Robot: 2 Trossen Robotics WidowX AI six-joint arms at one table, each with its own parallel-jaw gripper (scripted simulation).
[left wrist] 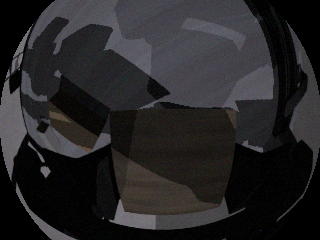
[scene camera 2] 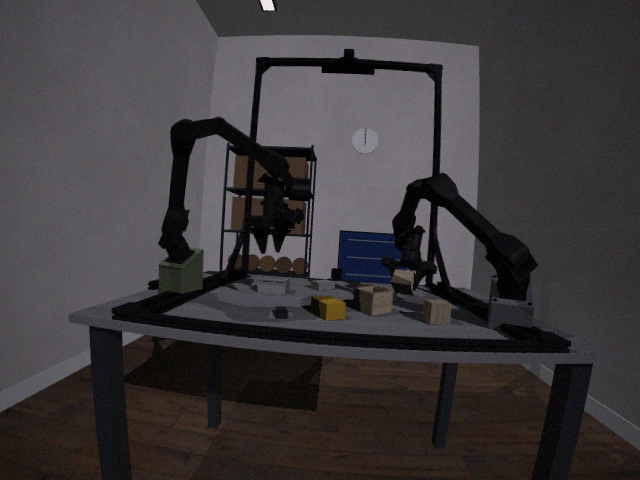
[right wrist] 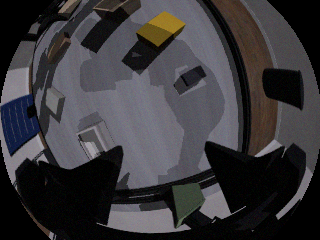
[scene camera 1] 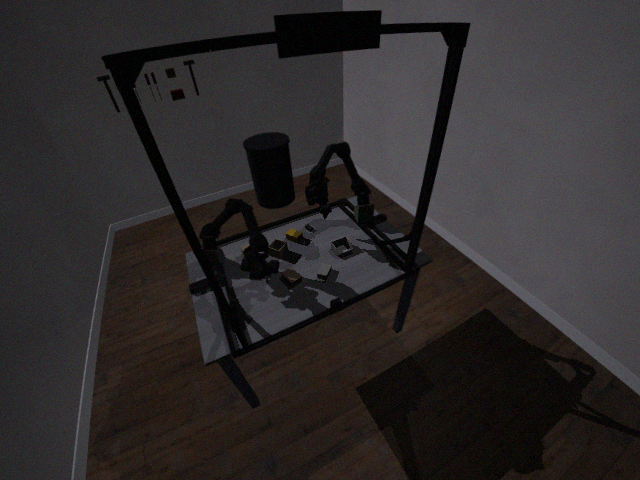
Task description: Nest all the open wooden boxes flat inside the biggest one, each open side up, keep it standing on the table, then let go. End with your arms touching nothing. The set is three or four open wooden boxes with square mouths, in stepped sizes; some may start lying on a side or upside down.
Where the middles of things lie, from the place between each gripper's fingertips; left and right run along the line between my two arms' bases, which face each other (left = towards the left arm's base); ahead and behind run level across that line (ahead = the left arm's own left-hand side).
My left gripper (scene camera 2: 403, 289) is now 5 cm past the brown block (left wrist: 78, 124), 13 cm to the left of it and 6 cm above it. Also, from my left hand: yellow block (scene camera 2: 328, 308) (25 cm ahead, 24 cm to the right, 5 cm below).
My right gripper (scene camera 2: 270, 253) is now 40 mm short of the yellow block, 180 mm to the right of it and 160 mm above it. The rest, counted from my right hand: brown block 260 mm behind, 280 mm to the left, 170 mm below.
